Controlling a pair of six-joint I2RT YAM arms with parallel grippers.
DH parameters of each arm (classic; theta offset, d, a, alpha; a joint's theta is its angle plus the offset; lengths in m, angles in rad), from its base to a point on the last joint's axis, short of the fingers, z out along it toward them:
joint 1: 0 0.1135 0.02 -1.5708
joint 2: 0 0 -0.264 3.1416
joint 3: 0.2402 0 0.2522 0
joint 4: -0.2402 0 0.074 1.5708
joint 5: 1.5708 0 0 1.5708
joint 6: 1.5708 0.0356 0 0
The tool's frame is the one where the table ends.
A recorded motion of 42 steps. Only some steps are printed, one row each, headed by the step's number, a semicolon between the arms.
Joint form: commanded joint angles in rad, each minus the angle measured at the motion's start. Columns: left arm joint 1, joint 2, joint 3, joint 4, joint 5, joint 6; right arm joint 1, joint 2, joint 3, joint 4, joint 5, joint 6.
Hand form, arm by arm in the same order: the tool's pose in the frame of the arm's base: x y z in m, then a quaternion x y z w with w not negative. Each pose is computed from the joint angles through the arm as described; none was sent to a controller.
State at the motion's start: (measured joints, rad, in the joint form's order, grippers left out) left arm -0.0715 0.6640 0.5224 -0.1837 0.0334 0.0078; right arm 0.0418 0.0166 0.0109 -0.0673 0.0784 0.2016
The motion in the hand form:
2: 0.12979 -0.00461 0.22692 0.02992 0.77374 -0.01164 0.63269; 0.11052 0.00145 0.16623 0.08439 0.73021 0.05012 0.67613
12: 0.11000 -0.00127 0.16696 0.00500 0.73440 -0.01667 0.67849; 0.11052 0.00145 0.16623 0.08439 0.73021 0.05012 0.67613
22: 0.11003 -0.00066 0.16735 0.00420 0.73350 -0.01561 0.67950; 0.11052 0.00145 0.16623 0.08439 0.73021 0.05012 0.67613
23: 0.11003 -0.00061 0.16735 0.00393 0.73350 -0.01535 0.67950; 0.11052 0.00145 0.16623 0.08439 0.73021 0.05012 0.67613
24: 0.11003 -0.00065 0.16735 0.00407 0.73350 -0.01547 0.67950; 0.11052 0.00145 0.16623 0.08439 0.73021 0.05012 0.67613
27: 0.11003 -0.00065 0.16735 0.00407 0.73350 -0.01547 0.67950; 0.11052 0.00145 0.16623 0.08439 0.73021 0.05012 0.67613
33: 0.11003 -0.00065 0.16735 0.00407 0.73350 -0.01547 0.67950; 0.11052 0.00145 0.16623 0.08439 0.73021 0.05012 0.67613
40: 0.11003 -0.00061 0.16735 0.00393 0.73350 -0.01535 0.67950; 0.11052 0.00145 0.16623 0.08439 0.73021 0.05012 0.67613
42: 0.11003 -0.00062 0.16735 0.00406 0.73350 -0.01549 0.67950; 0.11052 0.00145 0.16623 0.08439 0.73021 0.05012 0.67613
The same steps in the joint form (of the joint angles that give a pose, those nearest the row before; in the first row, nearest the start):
2: 0.0439 -0.2972 -0.2342 0.0618 -0.0045 0.0183; -0.0031 -0.0045 -0.0053 -0.0072 0.0011 -0.0061
12: 0.0694 -0.6592 -0.5142 0.1015 -0.0042 -0.0233; -0.0031 -0.0045 -0.0053 -0.0072 0.0011 -0.0061
22: 0.0763 -0.6588 -0.5139 0.1042 0.0000 -0.0225; -0.0031 -0.0045 -0.0053 -0.0072 0.0011 -0.0061
23: 0.0766 -0.6588 -0.5138 0.1042 -0.0004 -0.0225; -0.0031 -0.0045 -0.0053 -0.0072 0.0011 -0.0061
24: 0.0763 -0.6588 -0.5138 0.1042 -0.0004 -0.0225; -0.0031 -0.0045 -0.0053 -0.0072 0.0011 -0.0061
27: 0.0763 -0.6588 -0.5138 0.1042 -0.0004 -0.0225; -0.0031 -0.0045 -0.0053 -0.0072 0.0011 -0.0061
33: 0.0763 -0.6588 -0.5138 0.1042 -0.0004 -0.0225; -0.0031 -0.0045 -0.0053 -0.0072 0.0011 -0.0061
40: 0.0766 -0.6588 -0.5138 0.1042 -0.0004 -0.0225; -0.0031 -0.0045 -0.0053 -0.0072 0.0011 -0.0061
42: 0.0767 -0.6588 -0.5138 0.1042 0.0000 -0.0225; -0.0031 -0.0045 -0.0053 -0.0072 0.0011 -0.0061

